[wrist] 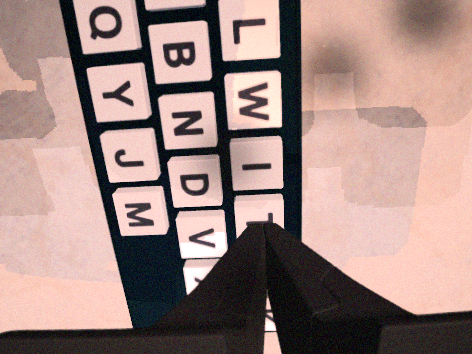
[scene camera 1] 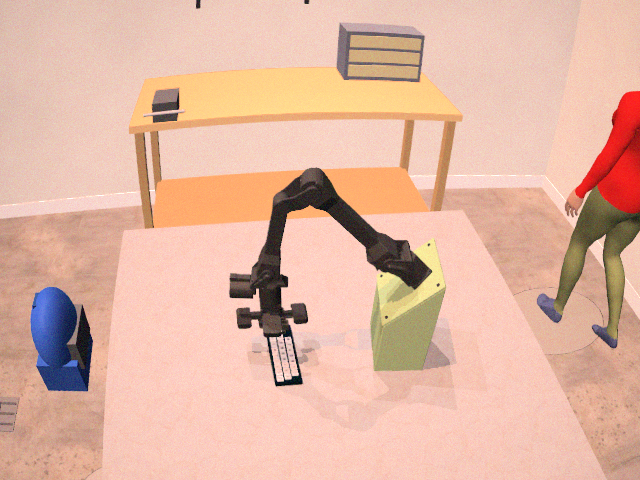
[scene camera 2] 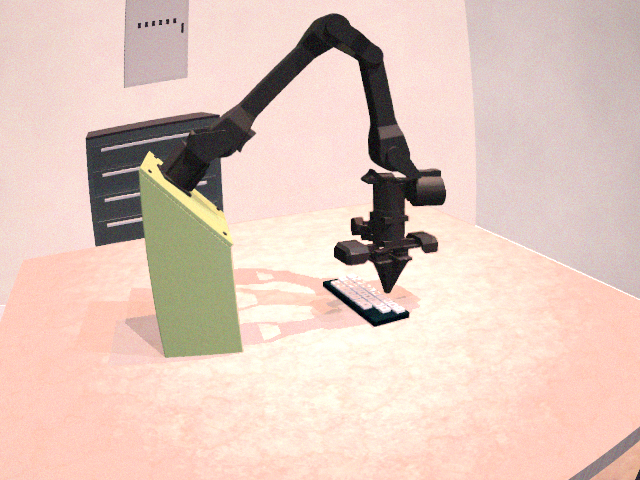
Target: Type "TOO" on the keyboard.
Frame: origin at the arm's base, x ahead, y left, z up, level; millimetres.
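Seen in the pictures: gripper, fingertip midpoint: [wrist: 262, 236] [scene camera 1: 272, 336] [scene camera 2: 387, 293]; arm's base, origin of the base link: [scene camera 1: 418, 275] [scene camera 2: 172, 180].
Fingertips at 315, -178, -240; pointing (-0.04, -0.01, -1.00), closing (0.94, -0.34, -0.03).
Pixels of each thing's top centre, then the offset from my fingertips to it, as dx, dy, dz. Level surfaces: height alone.
- dark keyboard, middle of its top: [wrist: 181, 71] [scene camera 2: 364, 293] [scene camera 1: 283, 352] -4, +53, -14
- T key, middle of its top: [wrist: 259, 222] -2, -3, -14
- I key, middle of its top: [wrist: 256, 166] +5, +17, -14
- W key, middle of its top: [wrist: 253, 102] +12, +37, -14
- table, its level: dz -30
The dark keyboard [scene camera 1: 289, 383] [scene camera 2: 375, 320] [wrist: 150, 265] lies flat on the table, with white letter keys in three rows. My gripper [scene camera 1: 273, 332] [scene camera 2: 387, 290] [wrist: 262, 236] is shut and empty, pointing straight down at the keyboard. In the wrist view its tips overlap the T key [wrist: 257, 207] and hide part of its letter. They look low over the keys; I cannot tell whether they touch. The I key [wrist: 257, 164] and W key [wrist: 253, 100] lie beyond T in the same row. The fingers partly hide the keys nearer me. No O key shows clearly.
The green pedestal [scene camera 1: 403, 330] [scene camera 2: 196, 279] carries the arm's base beside the keyboard. Behind the table [scene camera 1: 170, 413] [scene camera 2: 336, 413] stands a wooden workbench [scene camera 1: 268, 93] with a drawer box [scene camera 1: 382, 56]. A blue chair [scene camera 1: 54, 330] and a person in red [scene camera 1: 622, 155] are off the table's sides.
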